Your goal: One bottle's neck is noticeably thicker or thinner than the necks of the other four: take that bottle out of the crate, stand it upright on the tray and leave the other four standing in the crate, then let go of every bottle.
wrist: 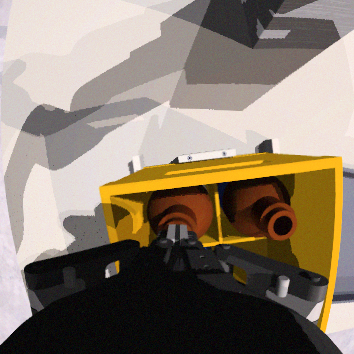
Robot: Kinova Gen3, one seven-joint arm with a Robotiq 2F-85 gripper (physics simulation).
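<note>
A yellow crate (220,172) with inner dividers fills the lower middle of the wrist view. A brown bottle (178,202) stands in a compartment at its far side, left of a divider; my fingertips cover its mouth, and part of its neck ring shows. A second brown bottle (250,202) stands in the compartment to the right, its round open mouth facing the camera. My gripper (176,236) is shut with its fingertips together and empty, over the left bottle's neck. The other bottles are hidden by the gripper, so I cannot compare all the necks.
Part of a grey-blue tray (345,235) shows at the right edge, beyond the crate's right wall. A white plate with two screws (206,155) and two small uprights stand along the crate's far side. A dark object shows at the top right, and shadows lie across the pale surface.
</note>
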